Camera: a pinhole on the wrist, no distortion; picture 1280 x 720 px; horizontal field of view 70.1 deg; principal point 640.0 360.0 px. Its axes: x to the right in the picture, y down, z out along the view. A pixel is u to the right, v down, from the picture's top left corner.
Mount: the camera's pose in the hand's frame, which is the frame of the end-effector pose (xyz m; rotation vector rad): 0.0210 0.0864 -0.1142 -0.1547 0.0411 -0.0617
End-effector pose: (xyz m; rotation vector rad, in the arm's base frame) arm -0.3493 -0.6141 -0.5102 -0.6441 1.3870 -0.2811
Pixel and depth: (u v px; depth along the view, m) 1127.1 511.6 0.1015
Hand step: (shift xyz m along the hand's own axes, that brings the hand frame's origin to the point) 0.0807 0.1150 -0.0186
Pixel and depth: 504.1 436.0 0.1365
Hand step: 0.0076 0.1198 0.0195
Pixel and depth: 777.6 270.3 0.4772
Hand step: 0.1118 0.1083 0.3616
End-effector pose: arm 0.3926 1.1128 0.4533 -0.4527 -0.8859 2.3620
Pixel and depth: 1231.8 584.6 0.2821
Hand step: 0.2204 0.1861 0.1469
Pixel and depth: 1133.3 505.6 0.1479
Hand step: 0.1089 0.1271 0.0253
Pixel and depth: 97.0 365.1 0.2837
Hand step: -0.1343 0.1422 0.1717
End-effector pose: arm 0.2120 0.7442 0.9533 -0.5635 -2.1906 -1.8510
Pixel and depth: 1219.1 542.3 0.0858
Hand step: 0.0802 0.1129 -0.0341
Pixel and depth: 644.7 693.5 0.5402
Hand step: 0.0599 0.3634 0.3883
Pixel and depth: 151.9 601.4 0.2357
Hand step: -0.0904 0.1920 0.1134
